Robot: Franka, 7 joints.
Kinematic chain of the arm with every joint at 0, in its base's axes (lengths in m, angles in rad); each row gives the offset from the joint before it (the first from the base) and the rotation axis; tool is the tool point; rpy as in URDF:
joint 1: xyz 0 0 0.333 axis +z
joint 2: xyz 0 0 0 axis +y
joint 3: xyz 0 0 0.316 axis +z
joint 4: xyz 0.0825 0 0 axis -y
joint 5: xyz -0.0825 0 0.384 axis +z
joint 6: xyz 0 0 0 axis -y
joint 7: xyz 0.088 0 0 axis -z
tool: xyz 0 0 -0.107 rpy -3.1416 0 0
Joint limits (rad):
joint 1: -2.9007..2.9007
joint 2: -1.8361..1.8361
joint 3: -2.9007..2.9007
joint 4: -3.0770..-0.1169
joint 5: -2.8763..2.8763
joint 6: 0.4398..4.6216
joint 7: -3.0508..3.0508
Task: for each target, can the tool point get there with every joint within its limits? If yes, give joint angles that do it. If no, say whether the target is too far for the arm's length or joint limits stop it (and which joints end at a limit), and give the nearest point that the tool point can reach.
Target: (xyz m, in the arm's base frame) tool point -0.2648 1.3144 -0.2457
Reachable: no: too far | nearest point -0.1556 0.7721 -0.0070 | short by 0.602 m
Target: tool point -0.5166 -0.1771 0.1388
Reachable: yes | joints -0.6329 -1.5413 -2.2681 -1.9148 1.8657 0.7971 -0.9513
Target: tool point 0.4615 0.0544 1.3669
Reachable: no: too far | nearest point 0.3493 0.0412 1.1155 | short by 0.276 m
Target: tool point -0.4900 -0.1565 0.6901
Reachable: yes | joints -1.4174 0.7120 -1.8083 -1.4932 -0.4117 1.3890 0.7210
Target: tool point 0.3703 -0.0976 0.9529
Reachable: yes | joints 0.7892 0.5585 -1.9772 -1.2861 0.1570 4.1724 -1.6834
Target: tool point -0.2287 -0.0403 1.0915
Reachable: yes | joints -1.6905 0.2909 -1.7241 -0.4925 -1.3967 1.4188 1.4360
